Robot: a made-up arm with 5 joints. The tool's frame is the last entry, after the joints. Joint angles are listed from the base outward. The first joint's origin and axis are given. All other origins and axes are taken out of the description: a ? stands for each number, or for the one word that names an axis. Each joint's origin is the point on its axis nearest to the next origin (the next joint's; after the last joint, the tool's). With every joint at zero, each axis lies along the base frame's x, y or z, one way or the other. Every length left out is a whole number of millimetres.
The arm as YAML. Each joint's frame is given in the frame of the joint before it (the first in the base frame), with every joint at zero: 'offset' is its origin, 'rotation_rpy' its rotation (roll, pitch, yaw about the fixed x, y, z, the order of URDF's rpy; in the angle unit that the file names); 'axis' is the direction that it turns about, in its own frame. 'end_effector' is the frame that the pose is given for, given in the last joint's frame.
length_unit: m
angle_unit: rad
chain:
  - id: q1
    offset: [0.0, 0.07, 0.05]
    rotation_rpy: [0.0, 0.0, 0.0]
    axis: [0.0, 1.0, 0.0]
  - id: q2
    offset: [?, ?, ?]
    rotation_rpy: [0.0, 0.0, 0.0]
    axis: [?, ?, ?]
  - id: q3
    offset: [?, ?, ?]
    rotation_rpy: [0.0, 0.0, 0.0]
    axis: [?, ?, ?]
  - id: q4
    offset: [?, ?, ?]
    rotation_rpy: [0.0, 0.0, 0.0]
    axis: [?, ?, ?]
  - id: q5
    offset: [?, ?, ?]
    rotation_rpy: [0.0, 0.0, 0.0]
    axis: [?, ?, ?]
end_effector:
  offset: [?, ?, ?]
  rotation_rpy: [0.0, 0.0, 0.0]
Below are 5 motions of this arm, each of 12 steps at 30 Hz.
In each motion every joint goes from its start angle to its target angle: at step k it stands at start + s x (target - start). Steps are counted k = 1, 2, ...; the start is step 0. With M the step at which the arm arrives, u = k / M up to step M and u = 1 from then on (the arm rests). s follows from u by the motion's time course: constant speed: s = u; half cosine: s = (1 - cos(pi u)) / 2; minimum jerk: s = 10 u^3 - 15 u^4 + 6 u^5.
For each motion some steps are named. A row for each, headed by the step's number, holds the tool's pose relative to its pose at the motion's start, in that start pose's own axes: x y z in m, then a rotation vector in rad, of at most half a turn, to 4 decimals.
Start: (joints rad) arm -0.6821 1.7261 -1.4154 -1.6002 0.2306
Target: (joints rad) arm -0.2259 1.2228 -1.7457 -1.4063 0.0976
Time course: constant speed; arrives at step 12
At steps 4, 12:
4: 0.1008 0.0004 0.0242 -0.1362 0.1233 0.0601
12: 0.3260 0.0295 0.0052 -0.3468 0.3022 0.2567

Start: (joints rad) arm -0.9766 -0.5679 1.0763 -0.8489 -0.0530
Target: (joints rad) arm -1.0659 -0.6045 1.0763 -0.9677 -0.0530
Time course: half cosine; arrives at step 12
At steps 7, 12:
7: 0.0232 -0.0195 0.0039 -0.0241 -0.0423 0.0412
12: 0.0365 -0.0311 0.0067 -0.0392 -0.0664 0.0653

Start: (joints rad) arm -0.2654 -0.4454 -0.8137 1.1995 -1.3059
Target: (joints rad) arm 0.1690 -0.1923 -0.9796 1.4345 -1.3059
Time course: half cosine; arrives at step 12
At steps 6, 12:
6: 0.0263 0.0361 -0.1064 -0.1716 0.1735 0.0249
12: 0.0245 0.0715 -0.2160 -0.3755 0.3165 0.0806

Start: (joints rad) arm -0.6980 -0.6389 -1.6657 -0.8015 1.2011
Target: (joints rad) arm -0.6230 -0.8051 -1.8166 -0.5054 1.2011
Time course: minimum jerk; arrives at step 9
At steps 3, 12:
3: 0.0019 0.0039 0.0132 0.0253 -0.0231 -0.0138
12: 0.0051 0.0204 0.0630 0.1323 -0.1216 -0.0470

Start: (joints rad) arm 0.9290 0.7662 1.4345 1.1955 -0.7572
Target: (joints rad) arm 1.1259 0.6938 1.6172 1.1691 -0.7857
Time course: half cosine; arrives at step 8
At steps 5, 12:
5: -0.1188 -0.0662 -0.0302 -0.1541 0.1471 0.0951
12: -0.1744 -0.1010 -0.0345 -0.2197 0.2151 0.1409

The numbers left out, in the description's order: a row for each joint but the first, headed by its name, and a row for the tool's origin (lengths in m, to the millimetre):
q2: xyz -0.59 0.0 0.04, axis 1.0 0.0 0.0
q3: xyz 0.0 0.07 -0.05, axis 0.0 1.0 0.0
q4: xyz 0.36 0.0 0.01, axis 0.0 0.0 -1.0
q5: xyz -0.02 0.12 0.0, axis 0.0 1.0 0.0
tool: xyz 0.07 0.0 -0.18

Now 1 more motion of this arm.
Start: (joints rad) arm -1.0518 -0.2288 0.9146 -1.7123 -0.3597
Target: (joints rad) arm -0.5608 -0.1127 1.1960 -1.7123 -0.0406
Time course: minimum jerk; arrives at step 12
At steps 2, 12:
2: -0.0013 0.0126 -0.0011 0.0271 0.0081 -0.0040
12: -0.0113 0.3751 0.0833 0.7741 0.2118 -0.0117

